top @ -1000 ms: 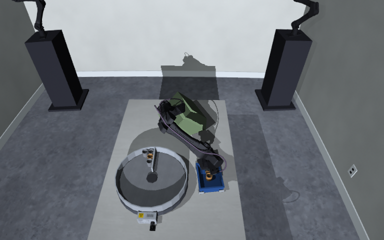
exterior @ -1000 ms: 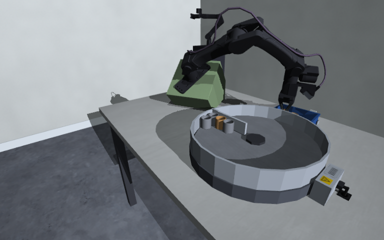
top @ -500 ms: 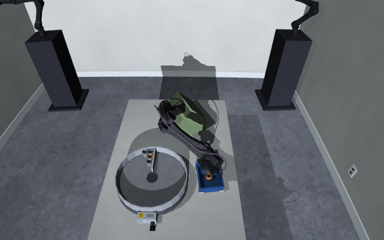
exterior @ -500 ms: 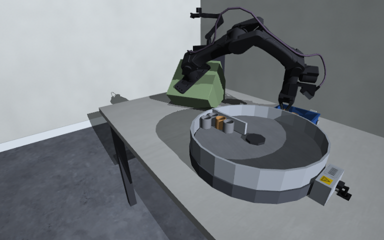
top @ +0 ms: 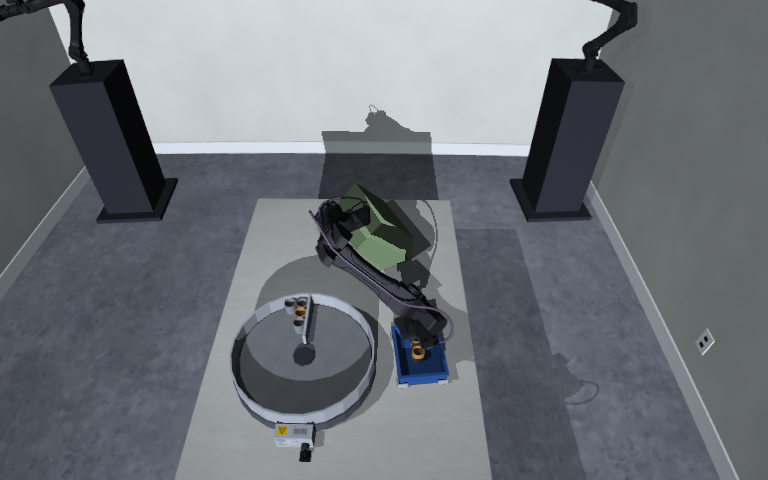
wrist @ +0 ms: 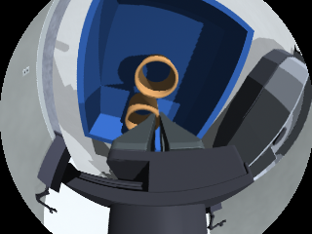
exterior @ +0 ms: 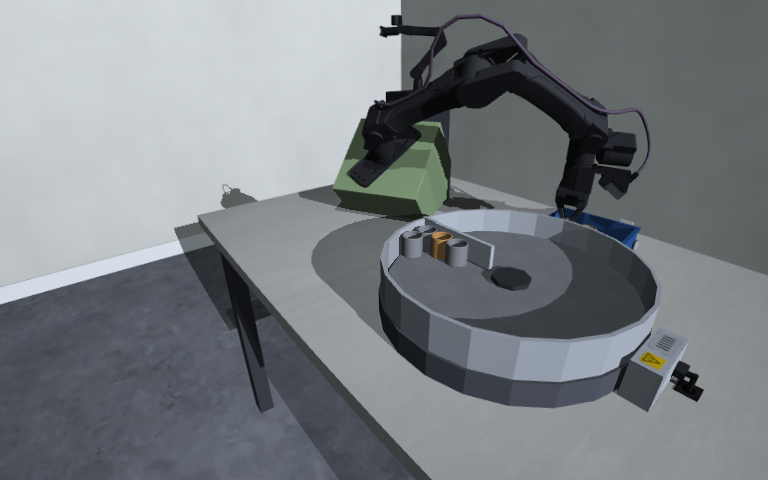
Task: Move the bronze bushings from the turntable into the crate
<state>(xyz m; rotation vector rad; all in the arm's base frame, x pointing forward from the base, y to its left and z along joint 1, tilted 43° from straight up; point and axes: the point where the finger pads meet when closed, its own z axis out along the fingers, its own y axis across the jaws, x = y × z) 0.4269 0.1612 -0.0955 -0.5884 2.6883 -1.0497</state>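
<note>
Right now the blue crate is 40 mm ahead of my hand, 20 mm to the left of it and 20 mm below it. From my hand the other things lie so: turntable (50 mm ahead, 330 mm to the right, 10 mm above).
</note>
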